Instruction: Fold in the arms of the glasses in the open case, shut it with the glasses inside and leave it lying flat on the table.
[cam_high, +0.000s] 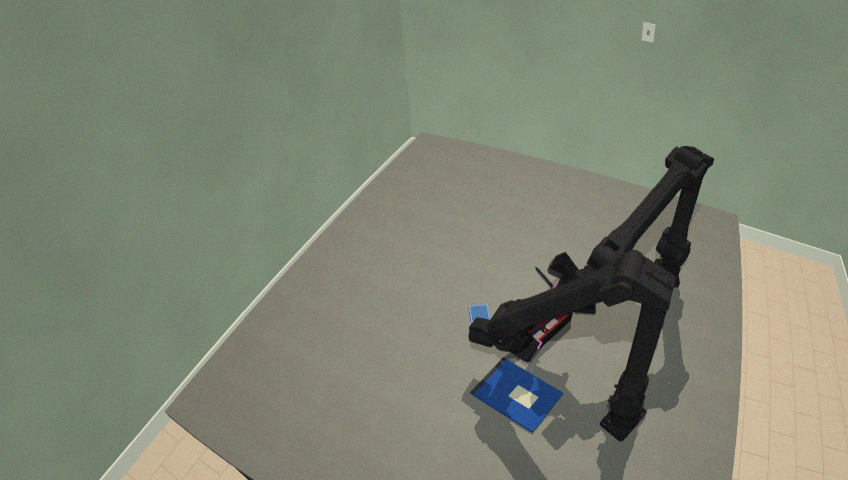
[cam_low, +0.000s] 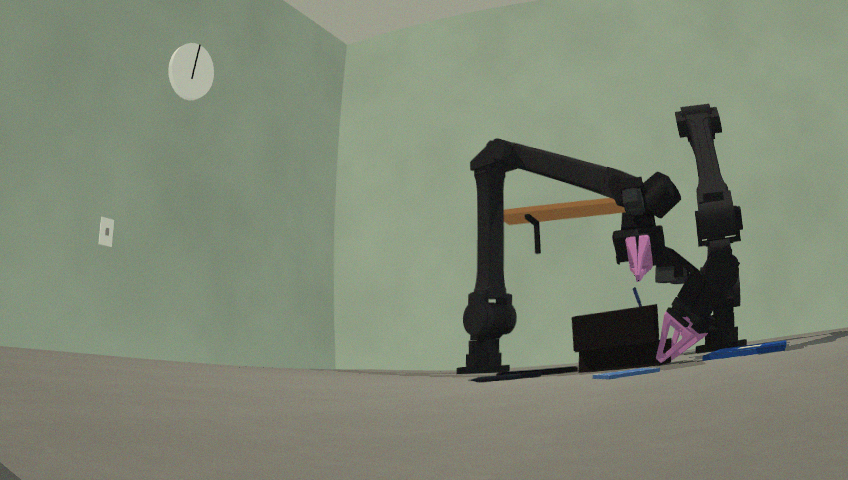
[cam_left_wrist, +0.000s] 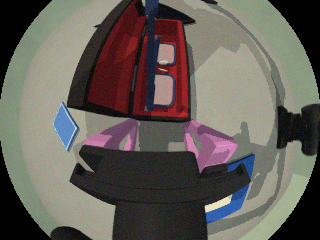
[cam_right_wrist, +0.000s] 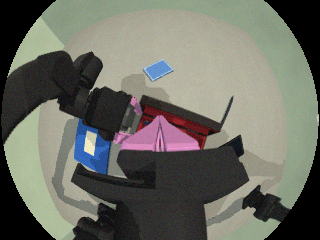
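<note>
Right now my right hand is 11 cm above the glasses case, 4 cm to the left of it and 1 cm short of it. The rest, counted from my right hand: small blue card (19 cm ahead, 15 cm below, 1 cm to the left).
</note>
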